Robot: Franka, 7 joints.
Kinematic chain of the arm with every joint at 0, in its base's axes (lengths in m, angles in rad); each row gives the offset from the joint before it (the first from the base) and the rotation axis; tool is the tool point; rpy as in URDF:
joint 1: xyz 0 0 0.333 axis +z
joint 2: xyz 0 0 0 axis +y
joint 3: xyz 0 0 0.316 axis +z
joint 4: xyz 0.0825 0 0 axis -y
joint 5: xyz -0.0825 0 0.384 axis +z
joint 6: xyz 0 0 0 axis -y
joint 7: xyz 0.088 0 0 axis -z
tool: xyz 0 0 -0.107 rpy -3.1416 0 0
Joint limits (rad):
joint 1: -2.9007..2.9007
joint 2: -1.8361..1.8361
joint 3: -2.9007..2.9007
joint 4: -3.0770..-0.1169
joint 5: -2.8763..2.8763
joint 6: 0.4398..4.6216
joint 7: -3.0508..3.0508
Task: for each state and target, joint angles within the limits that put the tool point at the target. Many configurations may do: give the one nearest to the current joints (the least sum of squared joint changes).
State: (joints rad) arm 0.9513 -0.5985 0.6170 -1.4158 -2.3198 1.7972 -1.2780
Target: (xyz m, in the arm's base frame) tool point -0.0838 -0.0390 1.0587
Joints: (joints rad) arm 1.0319 -0.9776 0.2415 -1.5547 -2.2183 1.5997 -1.2780
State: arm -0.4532 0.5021 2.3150 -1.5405 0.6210 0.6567 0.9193
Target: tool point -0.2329 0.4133 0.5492
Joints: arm -0.4469 -0.0553 2.3427 -1.6973 0.6135 0.8660 0.9193
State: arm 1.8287 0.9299 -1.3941 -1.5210 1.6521 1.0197 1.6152
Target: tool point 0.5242 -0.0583 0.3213
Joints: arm 1.0677 1.0318 -1.6111 -2.0950 1.4862 1.1509 1.6152
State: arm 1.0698 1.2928 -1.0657 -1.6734 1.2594 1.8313 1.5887
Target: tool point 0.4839 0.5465 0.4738
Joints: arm 1.5034 0.7705 -1.1089 -1.3023 1.3034 1.7672 1.5887
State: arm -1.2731 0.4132 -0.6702 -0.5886 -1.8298 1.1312 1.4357
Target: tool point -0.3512 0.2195 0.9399
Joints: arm -1.3475 -0.4597 -1.0583 -0.7160 -1.7025 0.8975 1.4357
